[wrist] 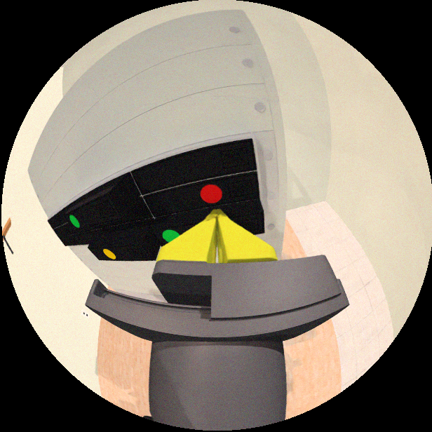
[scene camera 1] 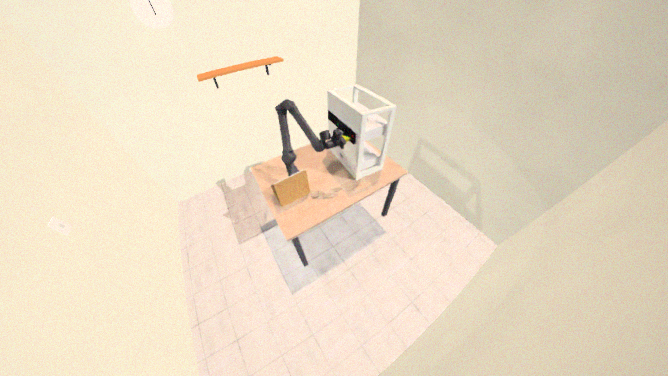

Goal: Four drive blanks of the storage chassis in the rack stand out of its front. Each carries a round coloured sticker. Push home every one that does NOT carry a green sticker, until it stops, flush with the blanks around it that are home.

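Pixels of known places: gripper, between the fingertips: (scene camera 1: 350, 138); arm's base, origin of its link: (scene camera 1: 294, 174).
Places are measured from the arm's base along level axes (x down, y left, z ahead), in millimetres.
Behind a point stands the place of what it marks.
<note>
The black storage chassis (scene camera 1: 336, 120) {x -236, y 164, z 475 mm} (wrist: 227, 156) is in the pale rack (scene camera 1: 345, 107) {x -392, y 45, z 481 mm} (wrist: 165, 107). In the wrist view, a red sticker (wrist: 211, 193) is on a right-hand blank; how far that blank stands out is hard to tell. An orange-yellow sticker (wrist: 109, 254) is on a blank at lower left that juts out past the chassis's lower edge. One green sticker (wrist: 74, 221) is at far left; another green sticker (wrist: 170, 236) is partly behind the fingers. My gripper (scene camera 1: 349, 138) {x -217, y -88, z 445 mm} (wrist: 216, 215) is shut and empty, its yellow tips just below the red sticker; contact cannot be told.
The rack stands on the wooden table (scene camera 1: 320, 167) {x 185, y 151, z 291 mm}, with open shelves on its side. A tan upright board (scene camera 1: 292, 189) {x 51, y -90, z -60 mm} stands near the arm's base. An orange wall shelf (scene camera 1: 240, 68) is on the wall behind. Grey blank panels with round knobs lie above the chassis in the wrist view.
</note>
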